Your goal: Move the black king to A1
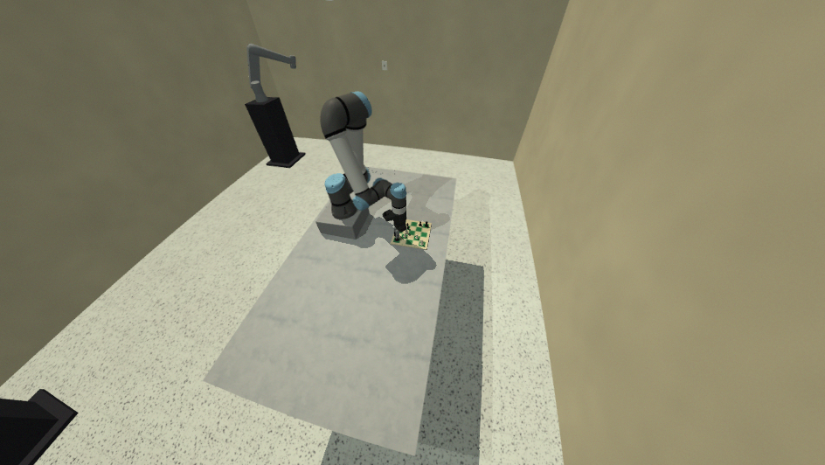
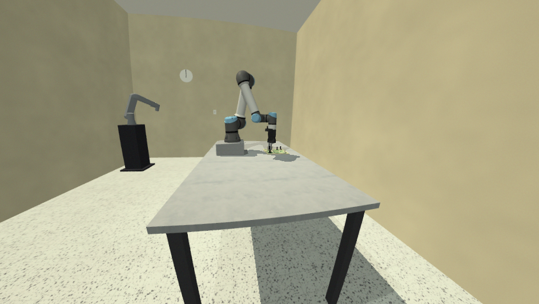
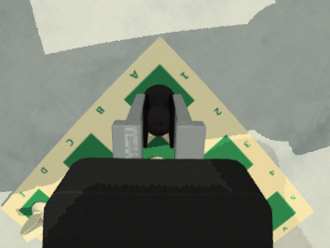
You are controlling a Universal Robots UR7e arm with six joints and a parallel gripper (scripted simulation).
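Now: the black king 2 cm below my hand. The rest, counted from my hand: chessboard: 8 cm to the left, 7 cm ahead, 5 cm below; pale piece: 15 cm ahead, 3 cm below.
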